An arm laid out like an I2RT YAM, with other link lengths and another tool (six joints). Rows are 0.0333 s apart.
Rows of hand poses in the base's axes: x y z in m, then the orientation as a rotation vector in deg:
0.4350, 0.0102, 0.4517, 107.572, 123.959, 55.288
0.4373, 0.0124, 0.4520, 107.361, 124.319, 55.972
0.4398, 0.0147, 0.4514, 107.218, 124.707, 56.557
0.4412, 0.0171, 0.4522, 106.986, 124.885, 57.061
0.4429, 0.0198, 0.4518, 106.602, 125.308, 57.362
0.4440, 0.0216, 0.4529, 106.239, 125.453, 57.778
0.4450, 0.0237, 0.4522, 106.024, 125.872, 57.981
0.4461, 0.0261, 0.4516, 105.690, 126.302, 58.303
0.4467, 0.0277, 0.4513, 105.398, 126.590, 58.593
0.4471, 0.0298, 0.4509, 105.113, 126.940, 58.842
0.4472, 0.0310, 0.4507, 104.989, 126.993, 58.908
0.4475, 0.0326, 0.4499, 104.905, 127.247, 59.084
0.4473, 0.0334, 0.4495, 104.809, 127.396, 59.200
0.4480, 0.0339, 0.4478, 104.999, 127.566, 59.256
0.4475, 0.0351, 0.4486, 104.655, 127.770, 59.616
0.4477, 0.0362, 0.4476, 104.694, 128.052, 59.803
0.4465, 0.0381, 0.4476, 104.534, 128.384, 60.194
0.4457, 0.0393, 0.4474, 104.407, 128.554, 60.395
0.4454, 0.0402, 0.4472, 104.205, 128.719, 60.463
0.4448, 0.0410, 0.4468, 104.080, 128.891, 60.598
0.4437, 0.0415, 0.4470, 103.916, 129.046, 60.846
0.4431, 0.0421, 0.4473, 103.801, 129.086, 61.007
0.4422, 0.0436, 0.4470, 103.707, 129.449, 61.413
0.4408, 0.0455, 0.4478, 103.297, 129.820, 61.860
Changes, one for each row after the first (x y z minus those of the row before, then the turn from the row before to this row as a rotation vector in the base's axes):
0.0023, 0.0022, 0.0003, 0.445, -0.072, 0.380
0.0025, 0.0023, -0.0006, 0.414, 0.008, 0.364
0.0014, 0.0024, 0.0008, 0.280, -0.144, 0.246
0.0017, 0.0027, -0.0004, 0.137, -0.074, 0.414
0.0011, 0.0018, 0.0011, 0.165, -0.227, 0.250
0.0010, 0.0021, -0.0007, 0.138, 0.052, 0.352
0.0011, 0.0024, -0.0006, 0.175, -0.037, 0.408
0.0006, 0.0016, -0.0003, 0.141, -0.079, 0.303
0.0004, 0.0021, -0.0004, 0.130, -0.034, 0.334
0.0001, 0.0012, -0.0002, 0.008, -0.061, 0.077
0.0003, 0.0016, -0.0008, 0.138, 0.056, 0.208
-0.0002, 0.0008, -0.0004, 0.072, 0.001, 0.136
0.0007, 0.0005, -0.0017, 0.143, 0.206, 0.062
-0.0005, 0.0012, 0.0008, 0.155, -0.165, 0.273
0.0002, 0.0011, -0.0010, 0.197, 0.150, 0.192
-0.0012, 0.0019, 0.0000, 0.271, 0.020, 0.306
-0.0008, 0.0012, -0.0002, 0.123, -0.018, 0.169
-0.0003, 0.0009, -0.0002, 0.005, -0.050, 0.169
-0.0006, 0.0008, -0.0004, 0.080, -0.006, 0.161
-0.0011, 0.0005, 0.0002, 0.139, -0.055, 0.176
-0.0006, 0.0006, 0.0003, 0.075, -0.074, 0.079
-0.0009, 0.0015, -0.0003, 0.311, 0.083, 0.310
-0.0014, 0.0019, 0.0008, 0.229, -0.120, 0.407

